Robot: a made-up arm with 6 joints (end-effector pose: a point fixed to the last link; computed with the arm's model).
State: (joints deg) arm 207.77 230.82 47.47 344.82 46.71 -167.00
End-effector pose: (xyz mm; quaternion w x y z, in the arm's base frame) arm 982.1 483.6 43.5 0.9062 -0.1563 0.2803 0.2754
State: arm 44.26 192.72 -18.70 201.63 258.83 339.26
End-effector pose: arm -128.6 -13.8 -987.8 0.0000 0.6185 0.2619 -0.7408
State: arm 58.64 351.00 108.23 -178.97 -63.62 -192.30
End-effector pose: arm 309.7 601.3 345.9 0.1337 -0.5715 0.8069 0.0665
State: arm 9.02 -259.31 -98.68 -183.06 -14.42 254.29
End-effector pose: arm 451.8 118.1 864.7 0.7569 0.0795 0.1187 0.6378
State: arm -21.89 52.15 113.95 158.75 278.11 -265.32
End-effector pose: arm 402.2 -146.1 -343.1 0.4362 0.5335 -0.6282 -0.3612
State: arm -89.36 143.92 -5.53 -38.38 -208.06 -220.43
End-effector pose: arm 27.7 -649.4 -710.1 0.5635 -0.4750 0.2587 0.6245
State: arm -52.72 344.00 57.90 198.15 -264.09 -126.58
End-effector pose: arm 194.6 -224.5 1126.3 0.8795 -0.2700 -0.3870 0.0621
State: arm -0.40 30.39 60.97 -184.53 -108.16 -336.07
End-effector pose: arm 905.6 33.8 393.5 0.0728 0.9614 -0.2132 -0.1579
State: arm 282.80 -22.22 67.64 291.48 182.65 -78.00
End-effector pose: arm 113.9 -271.5 967.5 0.2728 -0.5189 -0.7585 -0.2847
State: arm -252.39 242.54 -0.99 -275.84 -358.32 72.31
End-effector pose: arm 282.2 -1053.3 -448.7 0.3342 0.3618 0.7784 -0.3893
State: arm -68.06 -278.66 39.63 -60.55 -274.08 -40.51
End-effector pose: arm 350.9 -956.9 -217.3 0.5076 -0.0526 -0.8519 0.1176
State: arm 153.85 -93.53 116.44 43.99 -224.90 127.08
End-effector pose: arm 68.5 -135.7 695.7 0.2694 0.5131 -0.8135 0.0486
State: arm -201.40 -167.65 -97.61 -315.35 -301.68 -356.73
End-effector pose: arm -664.1 151.3 -396.9 0.3224 0.8535 -0.3081 -0.2696
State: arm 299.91 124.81 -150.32 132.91 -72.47 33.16
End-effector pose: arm 23.4 -74.0 595.4 0.4507 0.0317 -0.4725 0.7567
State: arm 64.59 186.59 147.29 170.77 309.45 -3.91
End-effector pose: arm -173.8 -282.6 446.4 0.4376 -0.2024 -0.0774 -0.8726
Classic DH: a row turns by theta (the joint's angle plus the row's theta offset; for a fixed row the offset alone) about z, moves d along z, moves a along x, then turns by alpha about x. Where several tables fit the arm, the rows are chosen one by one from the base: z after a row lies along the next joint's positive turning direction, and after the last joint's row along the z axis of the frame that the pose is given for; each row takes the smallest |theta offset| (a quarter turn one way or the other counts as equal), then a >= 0, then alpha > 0; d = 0 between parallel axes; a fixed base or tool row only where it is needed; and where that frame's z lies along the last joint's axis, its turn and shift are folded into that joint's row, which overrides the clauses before.
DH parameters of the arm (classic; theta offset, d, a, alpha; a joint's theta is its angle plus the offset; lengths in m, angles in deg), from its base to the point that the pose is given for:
joint 1: 0 0.133 0 -90
joint 2: -90 0 0.421 0
joint 3: 90 0.047 0 90
joint 4: 0 0.723 0 -90
joint 5: 0 0 0 90
joint 6: 0 0.091 0 0

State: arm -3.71 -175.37 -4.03 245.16 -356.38 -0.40
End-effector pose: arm -37.3 44.3 -1100.4 0.0206 0.8265 -0.5622 0.0215
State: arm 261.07 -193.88 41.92 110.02 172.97 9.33
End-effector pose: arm 86.7 181.8 -835.9 0.1504 0.0599 -0.2613 0.9516
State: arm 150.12 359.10 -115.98 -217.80 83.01 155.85
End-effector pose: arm 494.5 -402.2 158.4 0.2018 0.9354 0.0477 -0.2863
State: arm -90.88 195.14 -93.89 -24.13 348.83 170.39
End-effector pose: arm 43.6 -690.6 -416.1 0.6056 0.6382 -0.3188 0.3525
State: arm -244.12 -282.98 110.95 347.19 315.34 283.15
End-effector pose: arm -213.4 299.7 -561.2 0.2783 -0.9264 -0.2039 0.1511
